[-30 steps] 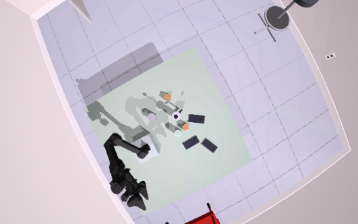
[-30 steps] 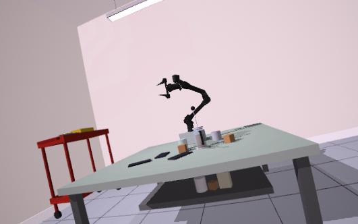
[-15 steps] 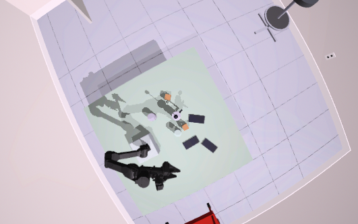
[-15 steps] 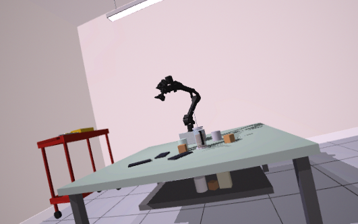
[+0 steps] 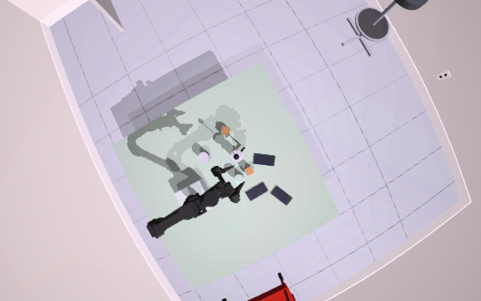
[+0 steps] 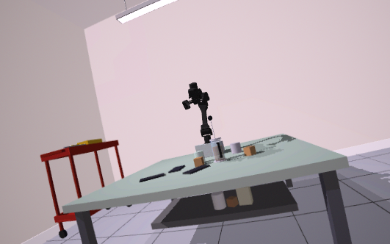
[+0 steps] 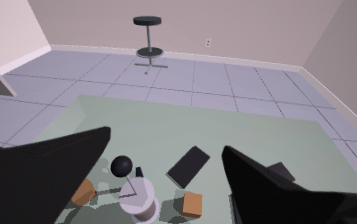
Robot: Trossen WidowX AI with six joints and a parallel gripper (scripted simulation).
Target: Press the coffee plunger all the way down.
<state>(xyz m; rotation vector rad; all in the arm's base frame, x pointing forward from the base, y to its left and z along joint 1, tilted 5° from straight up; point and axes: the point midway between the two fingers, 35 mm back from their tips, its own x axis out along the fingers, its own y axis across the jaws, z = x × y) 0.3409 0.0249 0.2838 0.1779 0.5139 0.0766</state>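
Now: the coffee press 250 mm below my gripper tip, 80 mm to the left of it and 40 mm ahead of it.
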